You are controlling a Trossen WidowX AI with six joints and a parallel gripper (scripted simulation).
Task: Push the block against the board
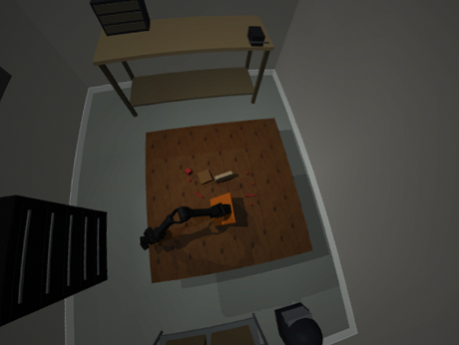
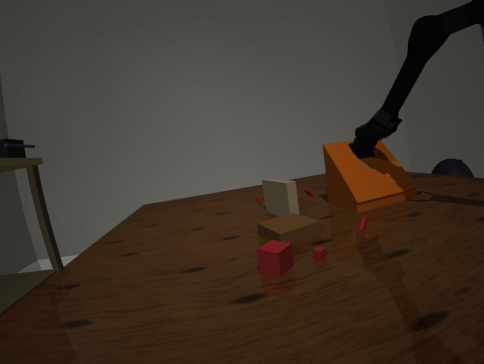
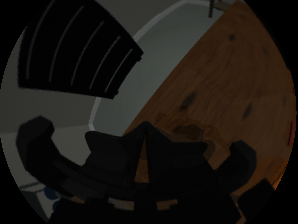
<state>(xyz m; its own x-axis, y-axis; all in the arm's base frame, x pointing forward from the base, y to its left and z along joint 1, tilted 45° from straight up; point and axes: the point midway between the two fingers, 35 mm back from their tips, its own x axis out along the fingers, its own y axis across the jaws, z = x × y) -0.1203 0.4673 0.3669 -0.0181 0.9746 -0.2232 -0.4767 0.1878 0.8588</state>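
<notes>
The square block is 47 cm to the right of my gripper tip, 44 cm ahead of it and 4 cm below it. Round my gripper tip: board: 63 cm to the right, 40 cm ahead.
</notes>
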